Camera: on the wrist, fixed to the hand. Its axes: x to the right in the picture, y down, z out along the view.
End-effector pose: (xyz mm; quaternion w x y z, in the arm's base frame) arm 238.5 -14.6 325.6 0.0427 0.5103 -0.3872 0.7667
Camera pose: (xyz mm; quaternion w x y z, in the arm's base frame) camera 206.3 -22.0 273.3 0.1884 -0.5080 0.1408 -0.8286
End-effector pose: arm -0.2 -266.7 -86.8 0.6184 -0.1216 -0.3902 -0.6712
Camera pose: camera 59.2 -264.4 -103.9 0.6413 0.0380 -0.6107 -0.4630
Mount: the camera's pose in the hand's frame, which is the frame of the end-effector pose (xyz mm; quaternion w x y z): -24.9 48.7 -28.8 0.9410 0.3307 -0.0456 0.0550
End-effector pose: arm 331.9 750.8 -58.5 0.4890 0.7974 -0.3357 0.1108
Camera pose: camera 286.2 771.6 -22.4 0.1751 0.8987 -0.3454 0.2058
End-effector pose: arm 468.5 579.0 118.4 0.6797 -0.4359 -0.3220 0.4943
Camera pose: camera 466.9 553.8 62.0 0.7419 -0.1806 -0.1466 0.6289
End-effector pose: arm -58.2 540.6 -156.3 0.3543 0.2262 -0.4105 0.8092
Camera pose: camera -81.2 534.6 -213.4 0.1954 0.3444 -0.1473 0.9064
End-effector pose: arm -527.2 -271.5 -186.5 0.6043 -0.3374 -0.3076 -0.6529
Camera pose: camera -479.6 -284.2 -223.8 0.7022 -0.1644 -0.5144 -0.4641
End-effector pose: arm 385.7 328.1 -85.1 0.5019 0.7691 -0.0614 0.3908
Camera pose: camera 329.3 320.5 -60.8 0.1937 0.9042 0.0063 0.3806
